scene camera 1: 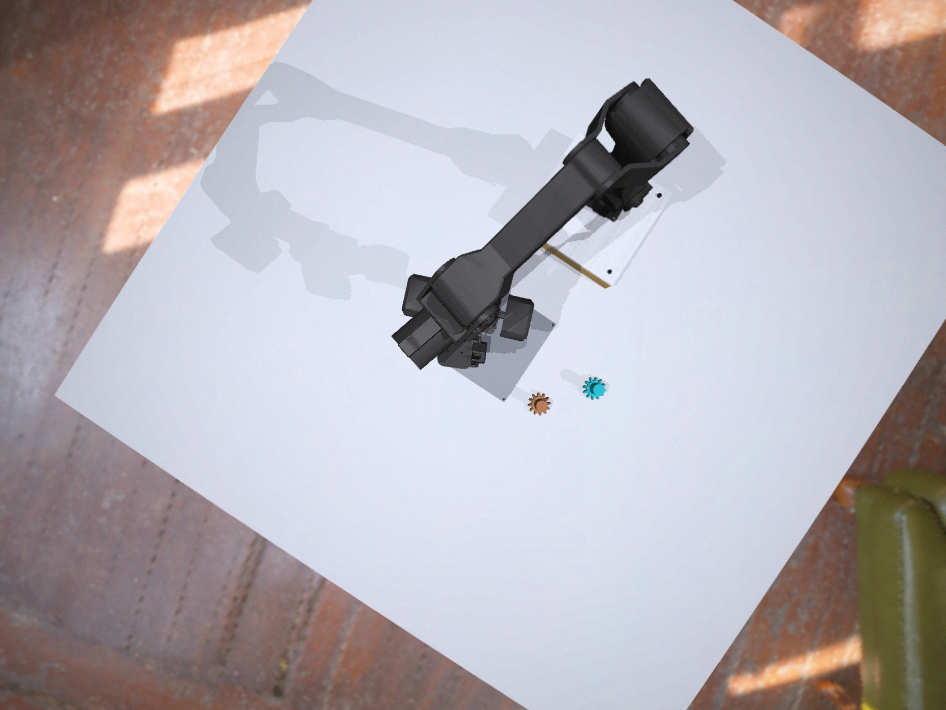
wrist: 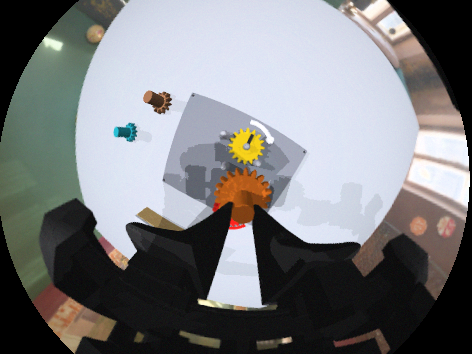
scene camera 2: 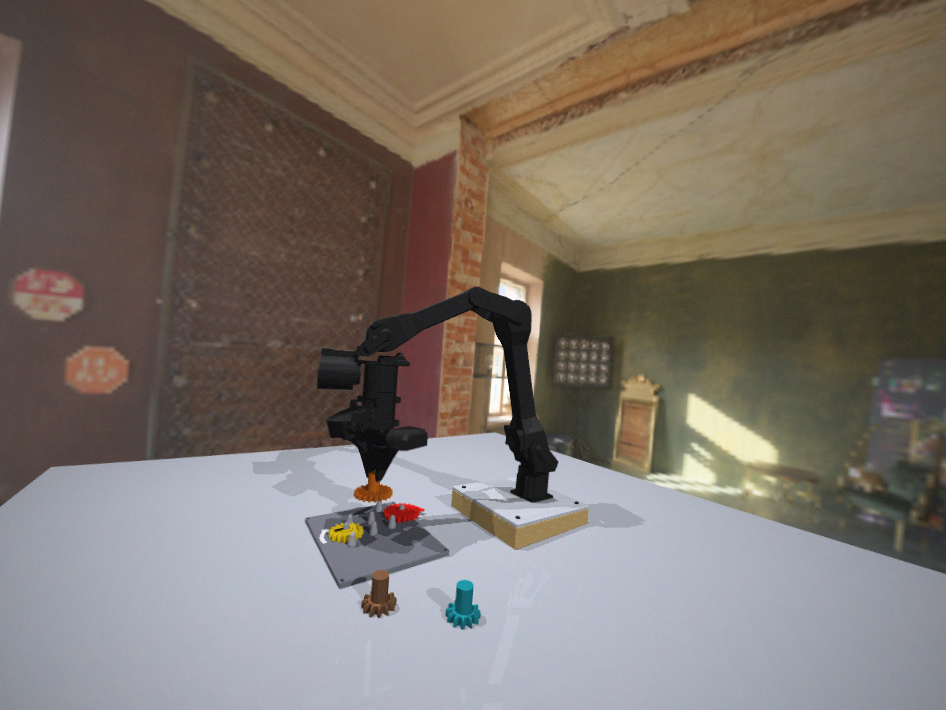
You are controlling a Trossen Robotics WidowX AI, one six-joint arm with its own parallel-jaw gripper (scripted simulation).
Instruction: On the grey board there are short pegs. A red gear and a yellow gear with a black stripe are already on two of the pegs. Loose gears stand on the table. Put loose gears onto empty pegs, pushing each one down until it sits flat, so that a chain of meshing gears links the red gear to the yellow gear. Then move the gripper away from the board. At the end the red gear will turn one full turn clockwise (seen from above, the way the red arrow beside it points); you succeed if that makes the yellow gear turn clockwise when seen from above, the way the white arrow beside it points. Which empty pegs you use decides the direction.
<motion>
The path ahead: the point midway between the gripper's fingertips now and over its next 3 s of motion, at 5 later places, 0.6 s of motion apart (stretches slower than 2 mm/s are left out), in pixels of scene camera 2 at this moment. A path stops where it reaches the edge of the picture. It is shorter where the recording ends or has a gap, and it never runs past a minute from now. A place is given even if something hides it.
My gripper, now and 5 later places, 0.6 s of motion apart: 374, 479; 373, 480; 371, 494; 372, 503; 372, 505; 372, 505
</motion>
